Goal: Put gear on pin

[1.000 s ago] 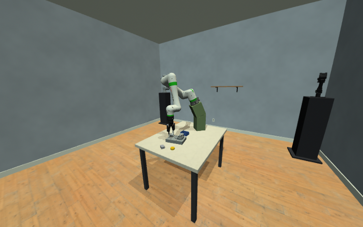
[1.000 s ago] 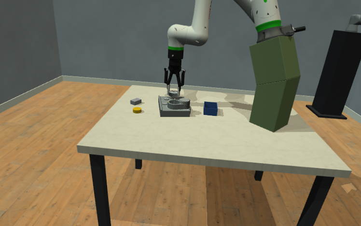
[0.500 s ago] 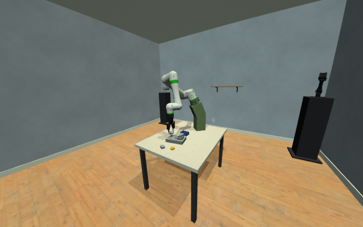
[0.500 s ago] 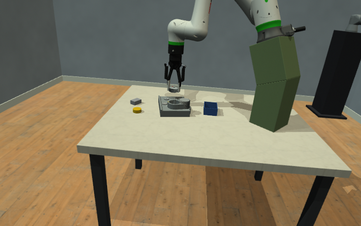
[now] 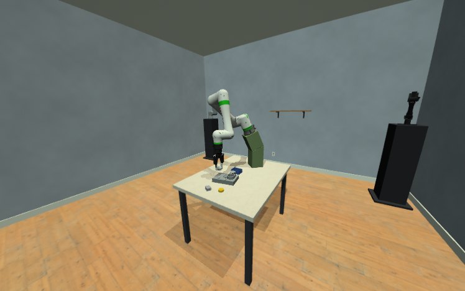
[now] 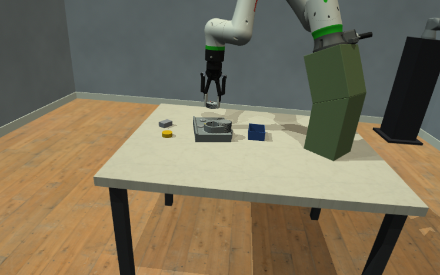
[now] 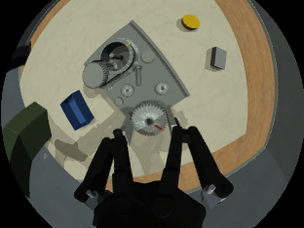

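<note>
My hand is 2 cm above the grey gear. Round my hand: grey block 24 cm ahead, 13 cm below, 4 cm to the left; blue bin 24 cm behind, 13 cm below, 8 cm to the left; thin pin 10 cm below, 8 cm to the left, 1 cm ahead.
</note>
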